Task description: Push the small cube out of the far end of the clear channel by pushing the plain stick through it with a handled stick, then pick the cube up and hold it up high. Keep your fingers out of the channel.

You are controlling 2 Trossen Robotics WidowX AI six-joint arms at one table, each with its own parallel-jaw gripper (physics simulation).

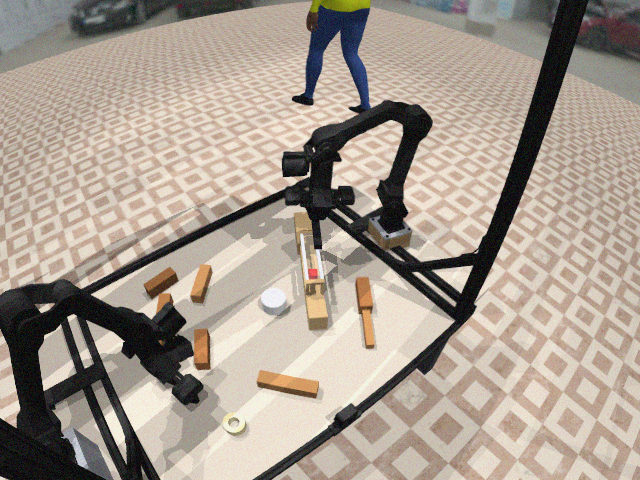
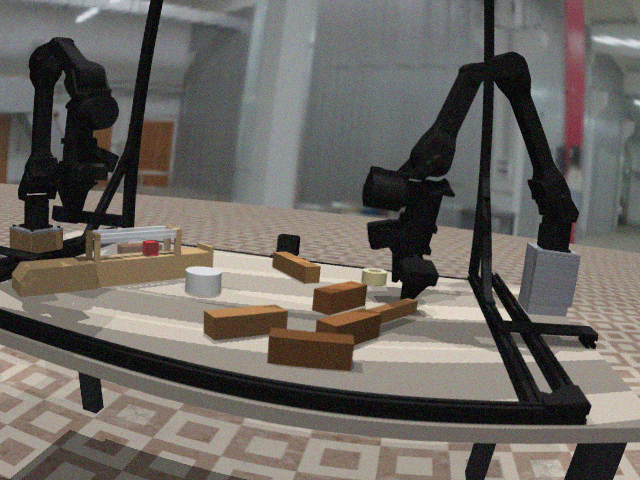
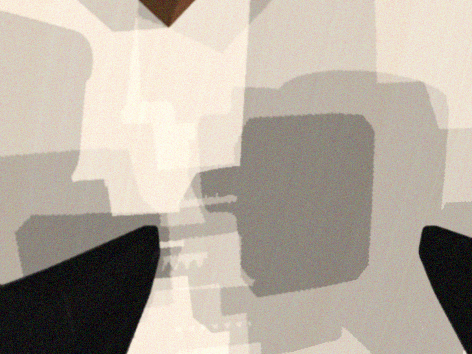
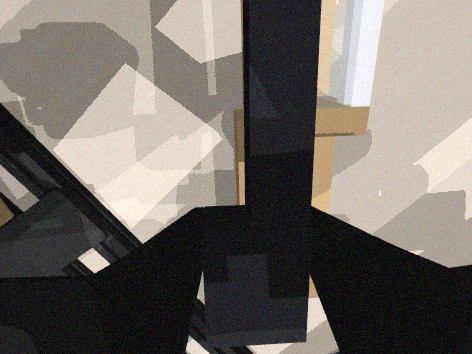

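Observation:
The clear channel (image 1: 303, 252) (image 2: 132, 234) (image 4: 361, 53) sits on a long wooden base (image 1: 316, 311) (image 2: 142, 269) in the middle of the table. The small red cube (image 1: 312, 272) (image 2: 150, 248) sits inside it. A plain brown stick (image 2: 128, 248) lies in the channel beside the cube. My right gripper (image 1: 316, 210) (image 4: 251, 216) is shut on the black handled stick (image 1: 316, 238) (image 4: 280, 105), which points down at the channel's far end. My left gripper (image 1: 186, 390) (image 2: 414, 286) is open and empty, low over the table and far from the channel.
Several wooden blocks (image 1: 288, 383) (image 2: 310, 348) lie around the table. A white cylinder (image 1: 273, 300) (image 2: 203, 281) stands next to the base. A tape ring (image 1: 234, 423) (image 2: 374, 276) lies near my left gripper. A black frame (image 1: 390, 257) borders the table. A person (image 1: 339, 48) walks behind.

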